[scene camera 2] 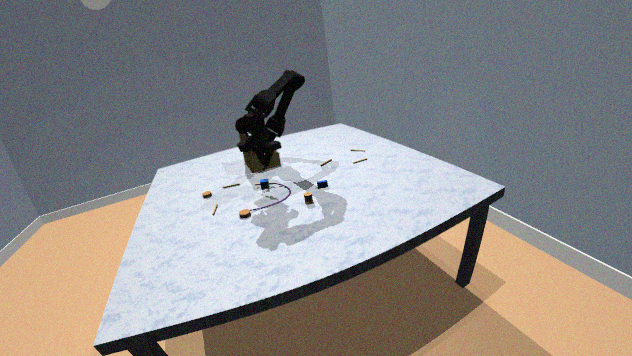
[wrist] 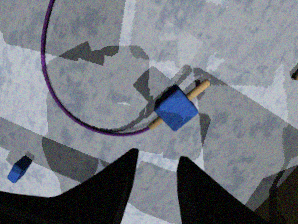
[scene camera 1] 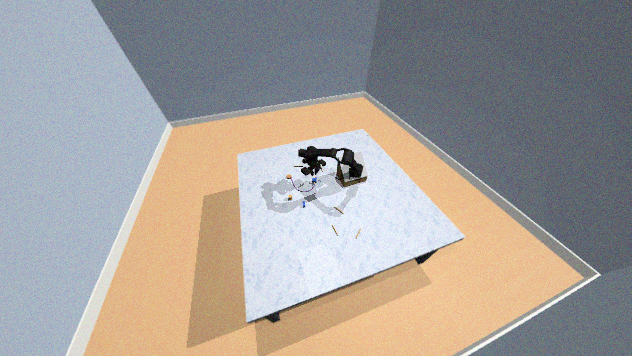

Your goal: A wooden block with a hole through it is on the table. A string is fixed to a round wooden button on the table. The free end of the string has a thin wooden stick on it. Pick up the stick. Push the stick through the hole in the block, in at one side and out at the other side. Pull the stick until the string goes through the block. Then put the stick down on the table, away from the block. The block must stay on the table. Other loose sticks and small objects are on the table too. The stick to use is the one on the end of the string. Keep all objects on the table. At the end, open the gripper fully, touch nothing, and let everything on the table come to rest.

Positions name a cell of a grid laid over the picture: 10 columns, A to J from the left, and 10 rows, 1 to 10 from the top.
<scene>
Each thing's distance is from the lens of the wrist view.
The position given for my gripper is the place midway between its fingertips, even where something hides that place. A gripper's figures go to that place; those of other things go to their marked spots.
my gripper (wrist: F8): 10 cm
blue block (wrist: F5): 15 cm
</scene>
